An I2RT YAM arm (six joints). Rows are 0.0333 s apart.
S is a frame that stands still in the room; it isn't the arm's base.
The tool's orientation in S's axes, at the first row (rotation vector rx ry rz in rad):
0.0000 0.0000 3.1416
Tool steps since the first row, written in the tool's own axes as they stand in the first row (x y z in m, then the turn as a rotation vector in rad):
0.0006 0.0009 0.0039 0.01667 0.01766 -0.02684
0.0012 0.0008 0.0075 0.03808 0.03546 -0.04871
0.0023 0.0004 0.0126 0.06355 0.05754 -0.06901
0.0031 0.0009 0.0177 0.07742 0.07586 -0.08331
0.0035 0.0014 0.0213 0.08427 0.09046 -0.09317
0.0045 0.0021 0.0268 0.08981 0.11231 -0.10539
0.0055 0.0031 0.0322 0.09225 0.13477 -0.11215
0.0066 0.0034 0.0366 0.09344 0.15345 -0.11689
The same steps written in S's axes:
-0.0006 -0.0009 0.0039 -0.01667 -0.01766 -0.02684
-0.0012 -0.0008 0.0075 -0.03808 -0.03546 -0.04871
-0.0023 -0.0004 0.0126 -0.06355 -0.05754 -0.06901
-0.0031 -0.0009 0.0177 -0.07742 -0.07586 -0.08331
-0.0035 -0.0014 0.0213 -0.08427 -0.09046 -0.09317
-0.0045 -0.0021 0.0268 -0.08981 -0.11231 -0.10539
-0.0055 -0.0031 0.0322 -0.09225 -0.13477 -0.11215
-0.0066 -0.0034 0.0366 -0.09344 -0.15345 -0.11689

